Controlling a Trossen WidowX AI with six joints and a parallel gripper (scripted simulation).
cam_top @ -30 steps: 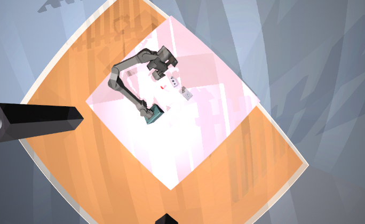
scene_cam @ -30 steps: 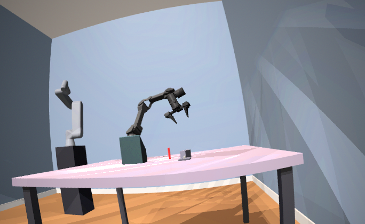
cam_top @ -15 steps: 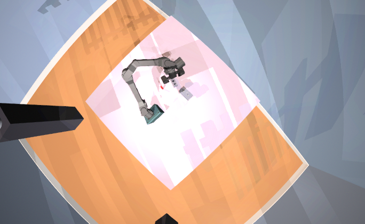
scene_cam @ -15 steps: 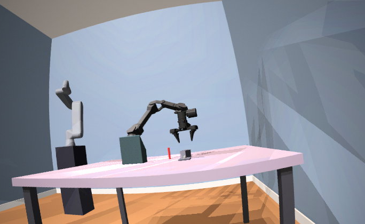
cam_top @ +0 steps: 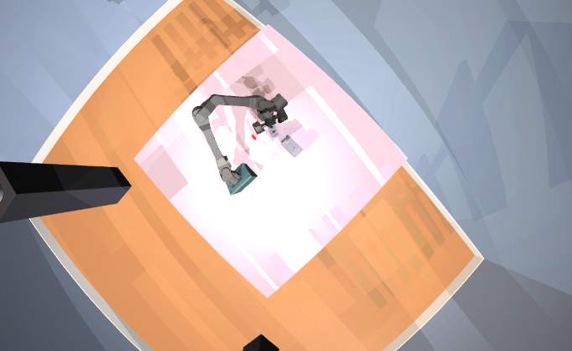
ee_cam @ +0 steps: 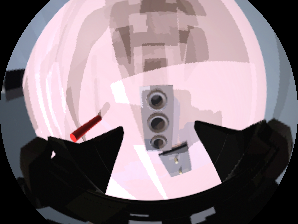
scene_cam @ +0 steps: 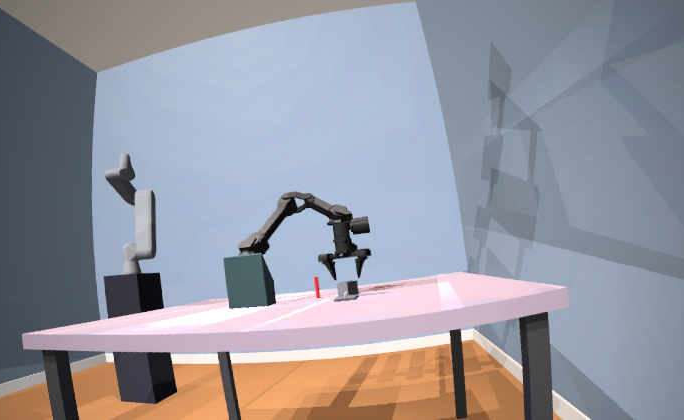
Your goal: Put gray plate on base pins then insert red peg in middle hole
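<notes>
The gray plate is 2 cm below my gripper tip. Round my gripper tip: dark base (1 cm ahead, 16 cm to the right, 5 cm below); red peg (12 cm behind, 3 cm to the left, 2 cm below).
</notes>
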